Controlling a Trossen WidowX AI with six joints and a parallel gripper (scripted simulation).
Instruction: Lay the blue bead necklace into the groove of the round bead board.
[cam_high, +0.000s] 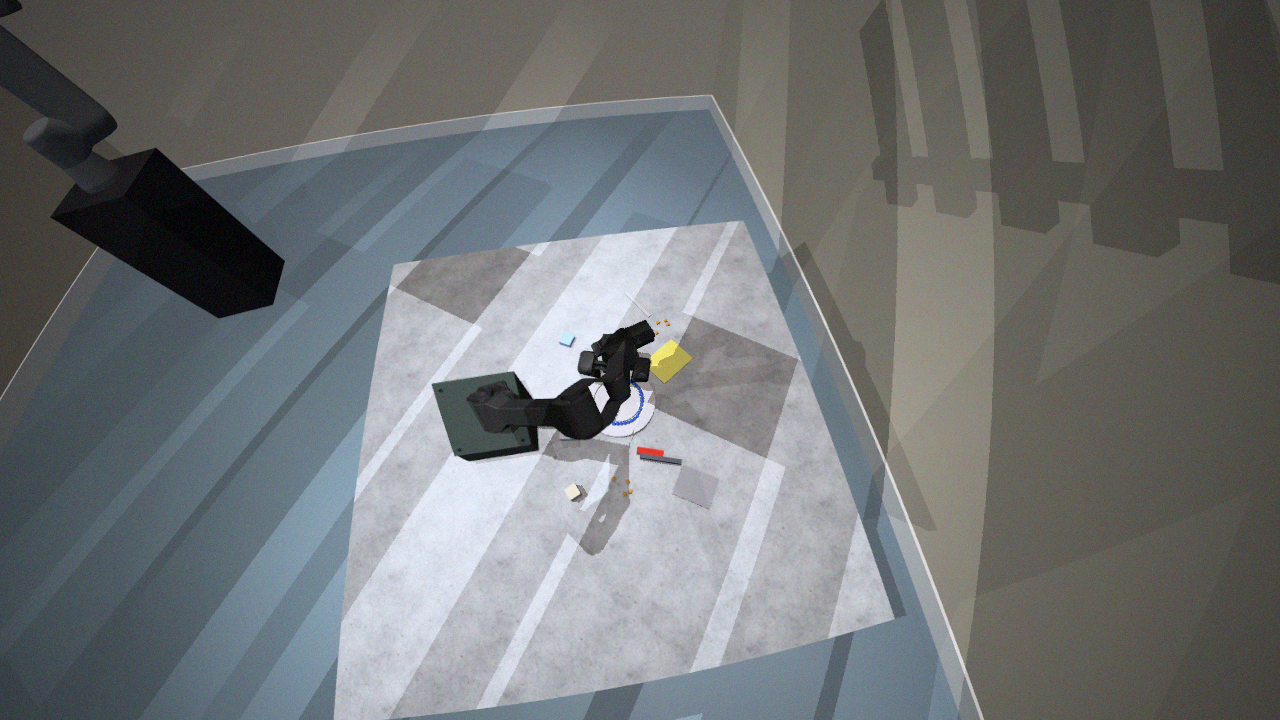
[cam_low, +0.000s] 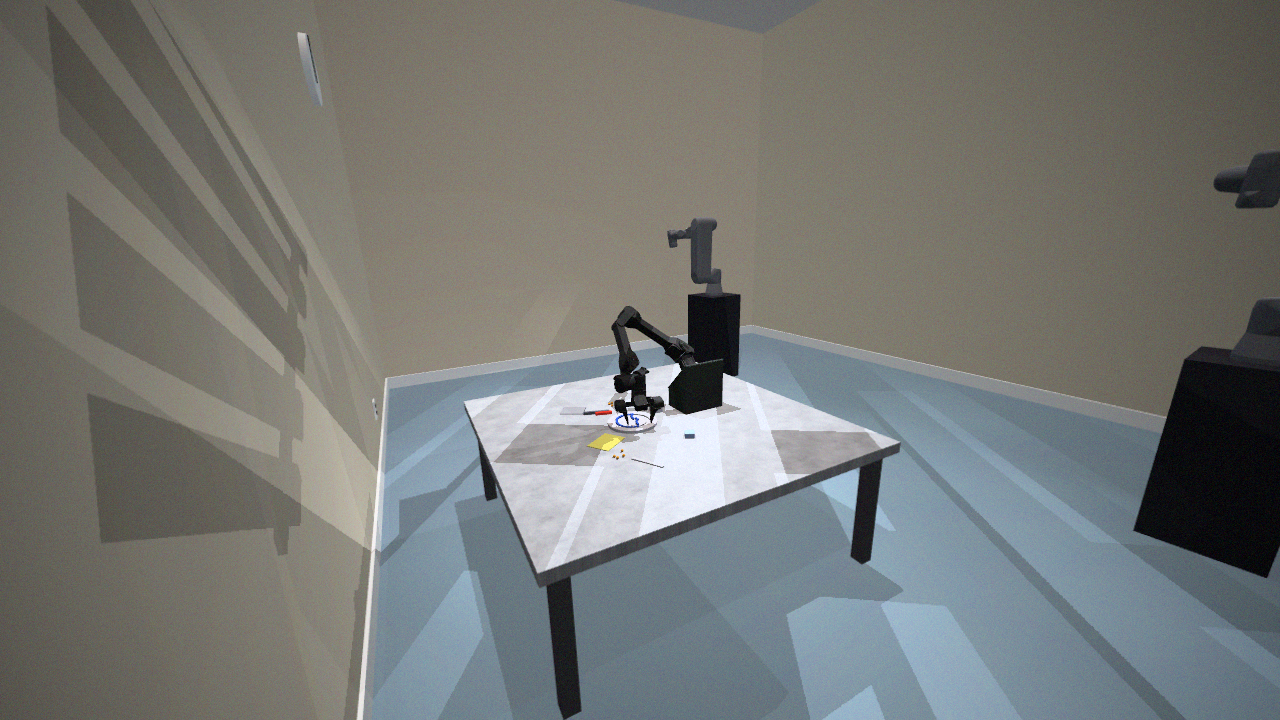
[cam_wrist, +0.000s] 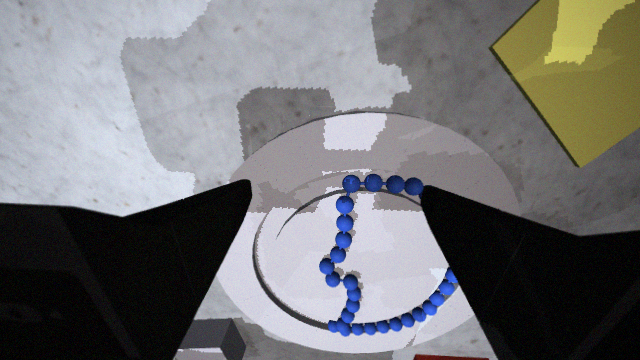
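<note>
The round white bead board is 6 cm to the right of my gripper tip, 1 cm below it and 1 cm behind it. The rest, counted from my gripper tip: blue block (17 cm to the left, 11 cm behind, 1 cm below); yellow sheet (16 cm ahead, 3 cm to the left, 2 cm below); grey tool (23 cm to the right, 5 cm ahead, 1 cm below).
</note>
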